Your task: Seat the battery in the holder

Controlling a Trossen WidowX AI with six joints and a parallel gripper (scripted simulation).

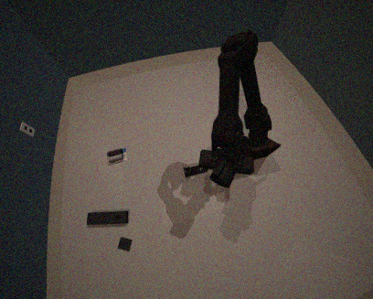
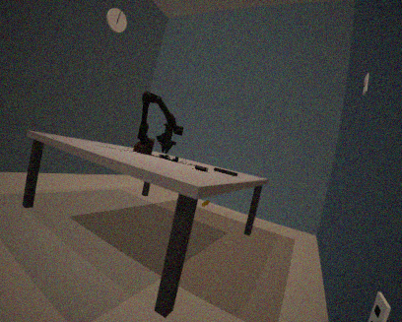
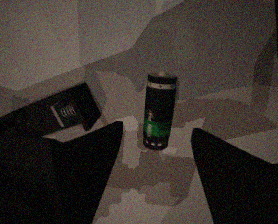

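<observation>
The battery lies 3 cm below my gripper tip. Round my gripper tip: dark block 41 cm ahead, 20 cm to the left, 4 cm below.
</observation>
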